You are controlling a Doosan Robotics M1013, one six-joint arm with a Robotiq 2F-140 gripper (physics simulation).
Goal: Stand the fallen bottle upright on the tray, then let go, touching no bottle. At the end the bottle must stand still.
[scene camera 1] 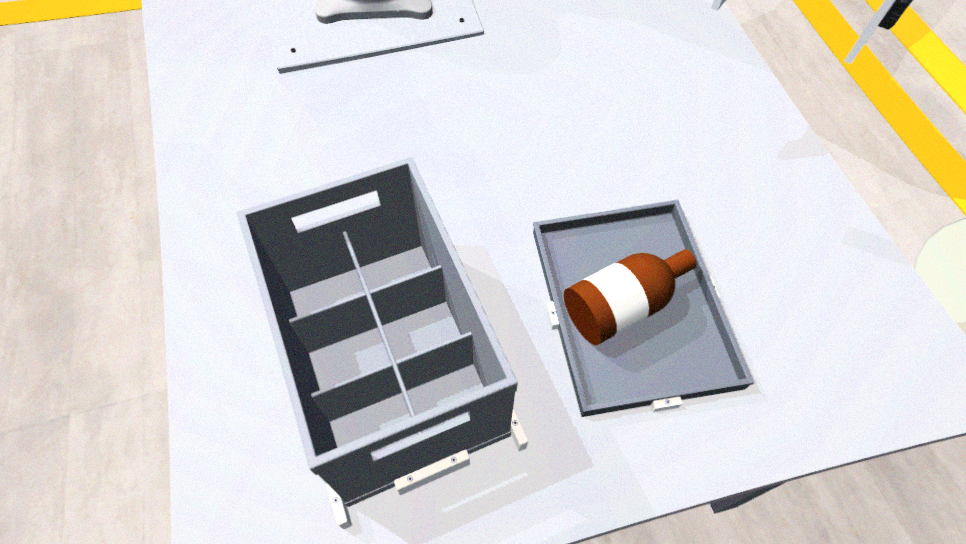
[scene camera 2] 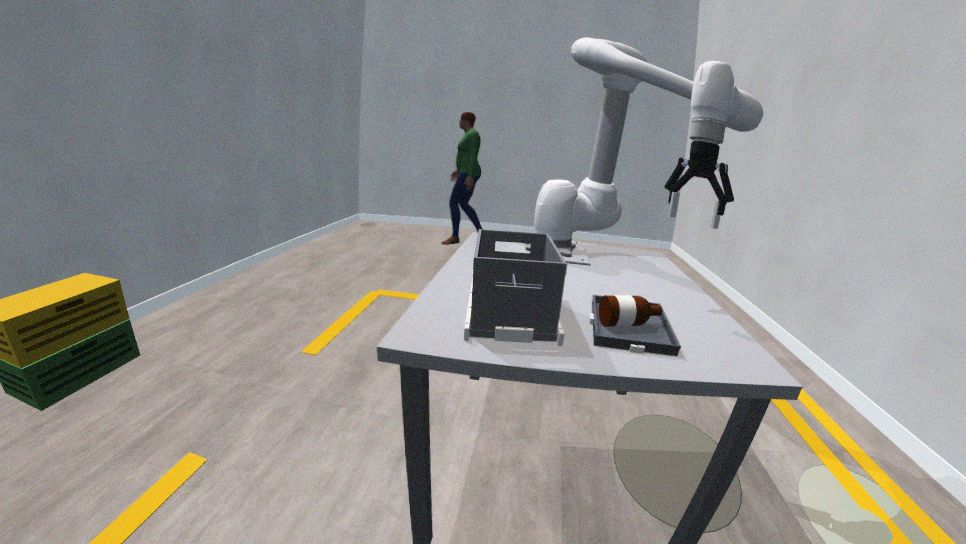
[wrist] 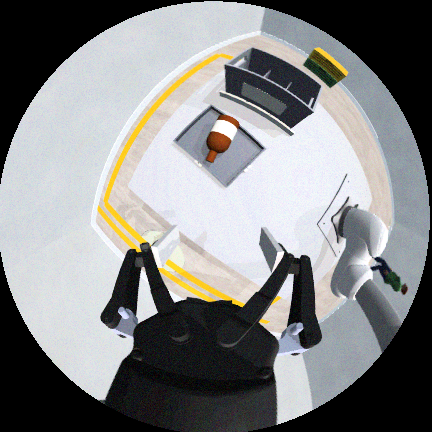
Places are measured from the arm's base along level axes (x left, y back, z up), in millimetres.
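Pixels of known places: gripper, fingertip midpoint: [scene camera 1: 784,27] [scene camera 2: 692,222] [wrist: 218,234]; arm's base at its link origin: [wrist: 343,220].
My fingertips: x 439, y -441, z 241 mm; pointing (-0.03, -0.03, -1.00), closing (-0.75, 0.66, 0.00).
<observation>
Ahead of a thing's pixels: the offset from my fingertips to its top centre.
The brown bottle {dx -136, dy -169, dz -175 mm} [scene camera 1: 618,293] [scene camera 2: 625,310] [wrist: 223,128] with a white label lies on its side on the grey tray {dx -136, dy -173, dz -228 mm} [scene camera 1: 642,378] [scene camera 2: 659,348] [wrist: 235,165]. In scene camera 1, its base is near the tray's left wall and its neck points to the right wall; I cannot tell whether the neck touches that wall. My gripper [scene camera 1: 782,33] [scene camera 2: 695,212] [wrist: 218,234] is open and empty. It points downward, high above the table, well behind the tray in scene camera 2. Its fingertips barely show at scene camera 1's upper right edge.
A tall grey divided crate {dx -431, dy -217, dz -79 mm} [scene camera 1: 486,412] [scene camera 2: 517,314] [wrist: 235,82] stands beside the tray, left of it in both scene views. Small white clips hug the crate and tray. The arm's base plate [scene camera 1: 378,43] is at the table's far end. A person [scene camera 2: 467,155] [wrist: 393,280] stands beyond the table.
</observation>
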